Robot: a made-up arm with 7 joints.
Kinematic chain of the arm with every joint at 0, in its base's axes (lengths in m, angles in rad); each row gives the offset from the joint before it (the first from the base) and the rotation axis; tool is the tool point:
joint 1: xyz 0 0.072 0 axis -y
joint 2: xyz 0 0.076 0 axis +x
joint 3: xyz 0 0 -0.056 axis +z
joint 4: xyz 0 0 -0.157 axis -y
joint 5: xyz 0 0 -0.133 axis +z
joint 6: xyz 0 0 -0.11 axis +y
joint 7: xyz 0 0 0 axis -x
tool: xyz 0 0 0
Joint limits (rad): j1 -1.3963..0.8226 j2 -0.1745..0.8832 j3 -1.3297..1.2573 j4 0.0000..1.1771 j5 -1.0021..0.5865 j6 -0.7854..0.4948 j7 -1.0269..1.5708
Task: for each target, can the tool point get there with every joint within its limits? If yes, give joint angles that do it. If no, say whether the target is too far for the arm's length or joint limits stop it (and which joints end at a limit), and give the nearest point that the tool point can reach.
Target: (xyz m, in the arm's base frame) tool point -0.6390 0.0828 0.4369
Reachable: no: too far | nearest point -0.4460 0.0946 -0.0786 | short by 0.551 m
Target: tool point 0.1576 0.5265 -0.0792
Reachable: yes | joints 0.5798 0.7960 1.0543 0.8289 -0.7394 -0.6185 -0.5458
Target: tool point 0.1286 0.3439 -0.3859
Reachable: yes | joints 0.1552 0.4644 -0.0667 0.2818 0.2164 0.0966 1.0633
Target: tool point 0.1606 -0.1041 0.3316
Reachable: no: joint limits stop it (at a limit: joint 1, joint 2, joint 4) | nearest point 0.3254 -0.0387 -0.0581 | short by 0.428 m
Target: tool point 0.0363 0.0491 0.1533
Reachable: no: joint limits stop it (at a limit: joint 1, joint 2, joint 4) | nearest point 0.3217 -0.0442 -0.0606 | short by 0.369 m
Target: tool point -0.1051 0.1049 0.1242
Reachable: no: joint limits stop it (at a limit: joint 1, joint 3, joint 4) | nearest point -0.3183 -0.0270 -0.1105 | short by 0.343 m
